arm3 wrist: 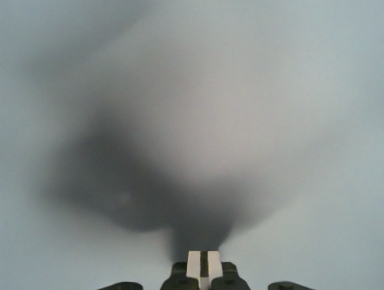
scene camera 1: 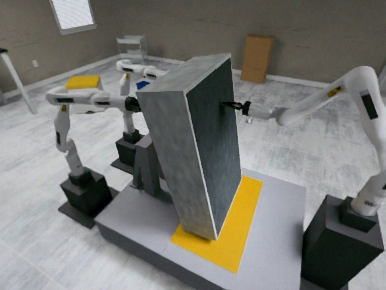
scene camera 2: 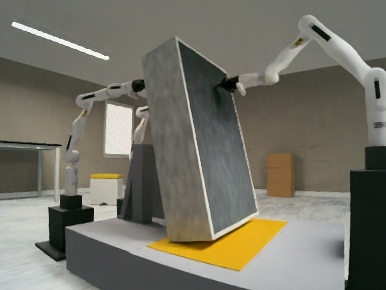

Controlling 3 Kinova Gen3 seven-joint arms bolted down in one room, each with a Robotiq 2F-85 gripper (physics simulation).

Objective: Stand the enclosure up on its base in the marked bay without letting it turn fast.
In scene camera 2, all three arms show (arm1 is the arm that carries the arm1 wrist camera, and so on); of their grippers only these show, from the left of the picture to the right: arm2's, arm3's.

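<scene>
The enclosure (scene camera 1: 214,150) (scene camera 2: 217,150) is a tall grey box with a dark face and pale edges. It stands tilted, its top leaning left, its lower end at the yellow marked bay (scene camera 1: 235,252) (scene camera 2: 240,257). Arm3's gripper (arm3 wrist: 204,257) (scene camera 2: 220,86) is shut, fingertips together, at the upper dark face; whether it touches is unclear. Arm2's gripper (scene camera 2: 140,85) is at the enclosure's upper left side, its fingertips hidden. Arm1's gripper is hidden behind the enclosure. In scene camera 1, one gripper (scene camera 1: 226,104) is at the dark face and another (scene camera 1: 134,104) at the left side.
A dark grey angled support (scene camera 1: 146,167) (scene camera 2: 140,185) stands left of the enclosure on the grey platform (scene camera 1: 282,210) (scene camera 2: 100,245). Black pedestals (scene camera 1: 340,245) (scene camera 2: 70,225) carry arms beside it. A brown box (scene camera 1: 257,59) (scene camera 2: 280,175) and a yellow-topped white box (scene camera 2: 106,189) stand behind.
</scene>
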